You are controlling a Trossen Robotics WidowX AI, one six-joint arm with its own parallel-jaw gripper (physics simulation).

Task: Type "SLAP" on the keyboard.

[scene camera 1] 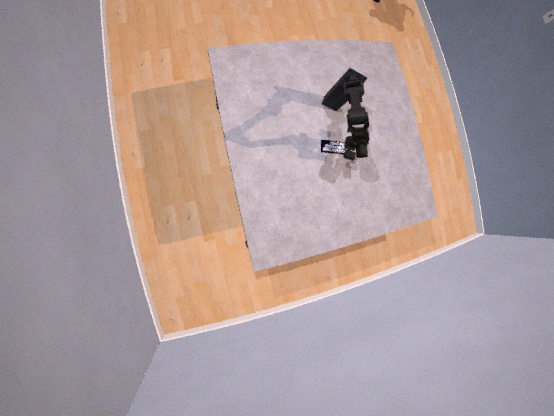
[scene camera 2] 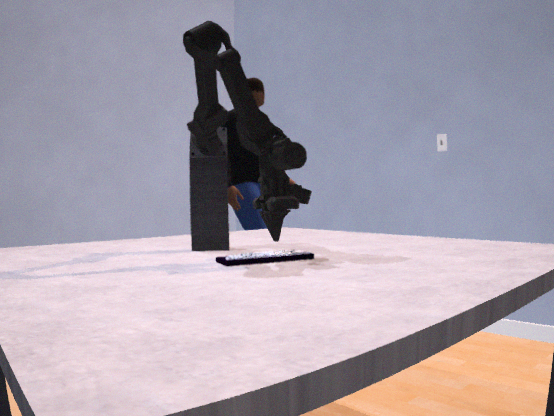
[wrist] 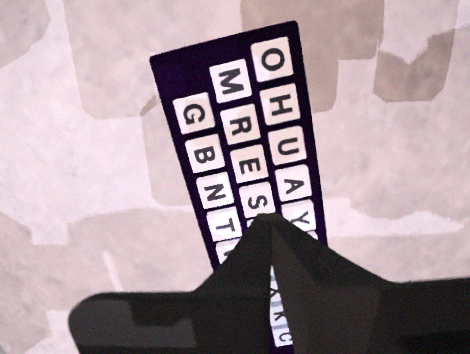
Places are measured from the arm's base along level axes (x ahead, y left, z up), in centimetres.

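Pixels of known places: gripper, between the fingertips: point(scene camera 1: 344, 147) point(scene camera 2: 276, 241) point(wrist: 267, 222); arm's base, origin of its link: point(scene camera 1: 352, 80) point(scene camera 2: 206, 141).
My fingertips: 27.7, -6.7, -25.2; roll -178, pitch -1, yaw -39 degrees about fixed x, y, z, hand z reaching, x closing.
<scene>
For each thing: its top centre in the pictures, then the offset to it from my fingertips, as dx, dy, dz. Level surfaces: height alone.
- keyboard, centre of its top: point(wrist: 266, 242) point(scene camera 2: 265, 253) point(scene camera 1: 338, 147) -1.5, -2.2, -2.6
- S key, centre of its top: point(wrist: 257, 201) -0.2, +0.0, -2.6
- partly covered Y key, centre of its top: point(wrist: 299, 219) +0.8, -2.3, -2.6
- grey table, height of its surface: dz -4.3
The keyboard point(scene camera 1: 327, 146) point(scene camera 2: 265, 258) point(wrist: 175, 80) is a thin dark purple board with white letter keys, lying flat on the table. My gripper point(scene camera 2: 276, 239) point(wrist: 267, 222) is shut and empty, its tips pointing down a little above the keyboard, apart from it. In the wrist view the tips overlap the lower edge of the S key point(wrist: 256, 199). The A key point(wrist: 294, 184) and the partly covered Y key point(wrist: 299, 217) are beside it. The fingers hide the L key and most of the P key; parts of X, K and C show between the fingers.
The grey table point(scene camera 1: 300, 220) point(scene camera 2: 150, 320) carries the arm's dark pedestal point(scene camera 1: 337, 95) point(scene camera 2: 209, 205), behind the keyboard in scene camera 2. A person point(scene camera 2: 247, 200) in a black top and blue trousers stands beyond the table, partly hidden by the arm.
</scene>
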